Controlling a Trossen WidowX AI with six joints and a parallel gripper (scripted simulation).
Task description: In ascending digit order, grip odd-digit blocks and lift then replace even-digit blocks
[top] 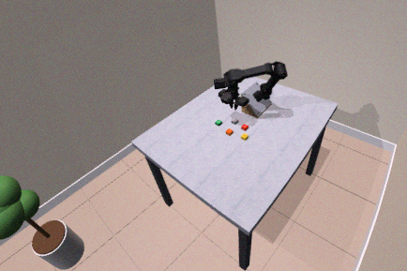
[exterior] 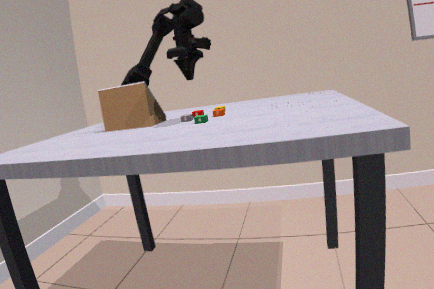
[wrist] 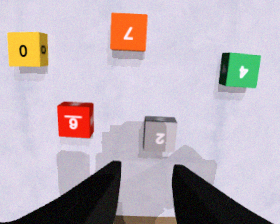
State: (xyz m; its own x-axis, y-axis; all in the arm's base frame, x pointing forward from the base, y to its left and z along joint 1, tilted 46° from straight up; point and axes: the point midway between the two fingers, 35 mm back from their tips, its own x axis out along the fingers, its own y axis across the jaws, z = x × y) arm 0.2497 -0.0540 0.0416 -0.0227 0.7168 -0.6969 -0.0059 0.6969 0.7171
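Right now my gripper tip is 30 mm past the grey block, 20 mm to the left of it and 120 mm above it. Round my gripper tip: green block: 50 mm ahead, 90 mm to the right, 120 mm below; orange block: 70 mm ahead, 20 mm to the left, 120 mm below; red block: 20 mm behind, 70 mm to the left, 120 mm below.
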